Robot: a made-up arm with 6 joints. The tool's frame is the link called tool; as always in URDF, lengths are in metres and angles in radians. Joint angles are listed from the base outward.
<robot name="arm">
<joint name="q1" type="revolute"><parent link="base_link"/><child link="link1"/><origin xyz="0 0 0.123" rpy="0 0 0"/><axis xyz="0 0 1"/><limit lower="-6.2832" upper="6.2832"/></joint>
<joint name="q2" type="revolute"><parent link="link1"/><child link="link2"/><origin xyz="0 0.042 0" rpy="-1.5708 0 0"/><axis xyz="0 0 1"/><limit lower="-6.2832" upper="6.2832"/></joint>
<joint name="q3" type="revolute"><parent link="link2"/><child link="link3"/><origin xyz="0 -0.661 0" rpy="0 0 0"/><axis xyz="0 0 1"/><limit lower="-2.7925" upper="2.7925"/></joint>
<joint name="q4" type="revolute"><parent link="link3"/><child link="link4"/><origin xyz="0 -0.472 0" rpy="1.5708 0 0"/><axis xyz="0 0 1"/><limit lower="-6.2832" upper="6.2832"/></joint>
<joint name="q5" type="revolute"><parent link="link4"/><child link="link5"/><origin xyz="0 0 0" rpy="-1.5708 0 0"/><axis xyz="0 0 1"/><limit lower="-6.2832" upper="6.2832"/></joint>
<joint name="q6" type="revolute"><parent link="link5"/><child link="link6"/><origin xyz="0 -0.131 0" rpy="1.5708 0 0"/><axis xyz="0 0 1"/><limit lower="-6.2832" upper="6.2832"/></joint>
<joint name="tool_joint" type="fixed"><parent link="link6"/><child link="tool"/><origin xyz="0 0 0" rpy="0 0 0"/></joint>
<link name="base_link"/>
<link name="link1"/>
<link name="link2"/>
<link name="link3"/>
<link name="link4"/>
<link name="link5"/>
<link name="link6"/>
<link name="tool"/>
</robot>
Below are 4 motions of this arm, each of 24 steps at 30 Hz.
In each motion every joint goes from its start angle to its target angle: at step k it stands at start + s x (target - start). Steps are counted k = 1, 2, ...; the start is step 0. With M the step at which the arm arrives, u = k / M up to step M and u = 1 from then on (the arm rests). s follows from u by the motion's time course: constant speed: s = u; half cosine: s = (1 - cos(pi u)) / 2; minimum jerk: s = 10 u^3 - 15 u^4 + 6 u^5.
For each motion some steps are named. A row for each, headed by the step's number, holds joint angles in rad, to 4 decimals.
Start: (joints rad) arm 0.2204 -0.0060 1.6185 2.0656 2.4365 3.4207
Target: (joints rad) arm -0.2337 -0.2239 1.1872 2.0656 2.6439 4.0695
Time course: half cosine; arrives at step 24
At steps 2, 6, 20, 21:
2: 0.2127 -0.0097 1.6112 2.0656 2.4400 3.4318
6: 0.1539 -0.0379 1.5553 2.0656 2.4669 3.5157
20: -0.2033 -0.2093 1.2161 2.0656 2.6300 4.0260
21: -0.2164 -0.2156 1.2036 2.0656 2.6360 4.0448

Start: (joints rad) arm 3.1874 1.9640 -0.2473 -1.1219 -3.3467 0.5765
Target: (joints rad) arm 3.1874 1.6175 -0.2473 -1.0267 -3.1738 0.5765
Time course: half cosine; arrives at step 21
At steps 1, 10, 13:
1: 3.1874 1.9621 -0.2473 -1.1214 -3.3457 0.5765
10: 3.1874 1.8037 -0.2473 -1.0779 -3.2667 0.5765
13: 3.1874 1.7275 -0.2473 -1.0569 -3.2287 0.5765

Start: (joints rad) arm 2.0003 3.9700 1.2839 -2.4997 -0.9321 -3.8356
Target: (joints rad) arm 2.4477 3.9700 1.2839 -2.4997 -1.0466 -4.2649
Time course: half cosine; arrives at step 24
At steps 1, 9, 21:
1: 2.0022 3.9700 1.2839 -2.4997 -0.9326 -3.8374
9: 2.1384 3.9700 1.2839 -2.4997 -0.9674 -3.9681
21: 2.4307 3.9700 1.2839 -2.4997 -1.0422 -4.2486

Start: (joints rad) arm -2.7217 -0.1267 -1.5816 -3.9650 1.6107 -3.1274
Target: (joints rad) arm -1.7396 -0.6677 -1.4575 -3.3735 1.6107 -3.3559
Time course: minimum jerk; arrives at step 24
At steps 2, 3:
2: -2.7167 -0.1295 -1.5810 -3.9620 1.6107 -3.1286
3: -2.7059 -0.1354 -1.5796 -3.9555 1.6107 -3.1311

